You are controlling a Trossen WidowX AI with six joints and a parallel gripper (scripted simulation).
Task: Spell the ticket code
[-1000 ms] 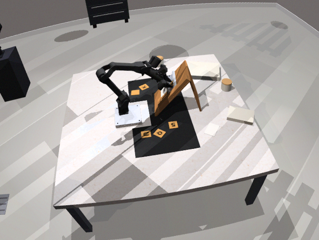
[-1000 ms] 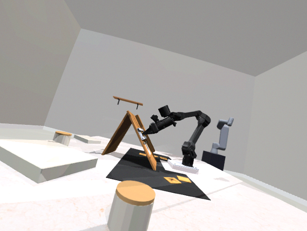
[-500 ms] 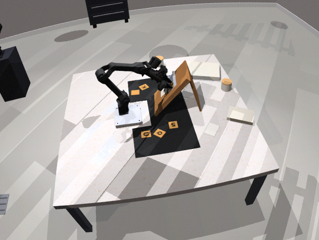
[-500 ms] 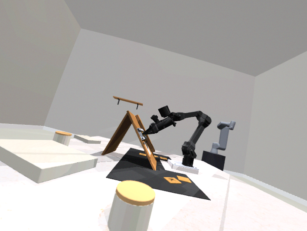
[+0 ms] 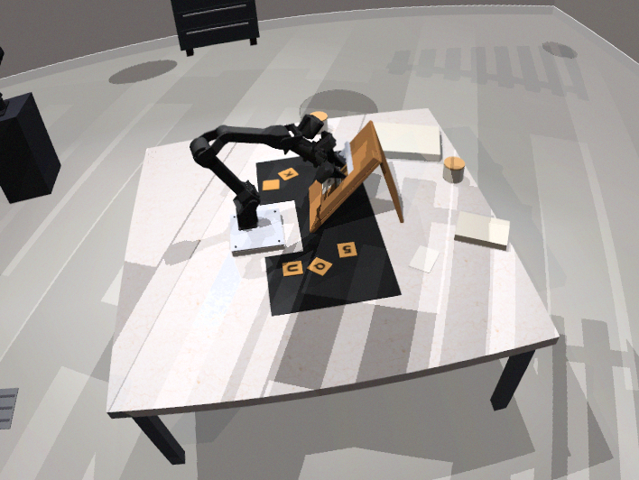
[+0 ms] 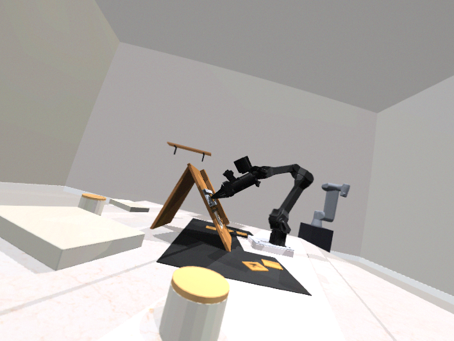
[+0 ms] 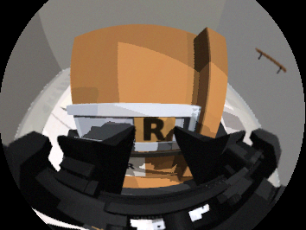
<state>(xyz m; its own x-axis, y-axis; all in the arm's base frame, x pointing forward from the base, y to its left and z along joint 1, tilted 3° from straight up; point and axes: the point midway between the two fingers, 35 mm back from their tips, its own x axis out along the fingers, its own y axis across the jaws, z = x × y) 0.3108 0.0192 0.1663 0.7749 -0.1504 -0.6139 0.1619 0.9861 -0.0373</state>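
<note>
The white ticket is 4 cm behind my gripper tip, 6 cm to the left of it and 7 cm below it. Also, from my gripper tip: orange letter tile (right at my gripper tip); black mat (14 cm behind, 2 cm to the right, 16 cm below); white card (19 cm ahead, 29 cm to the right, 16 cm below).
</note>
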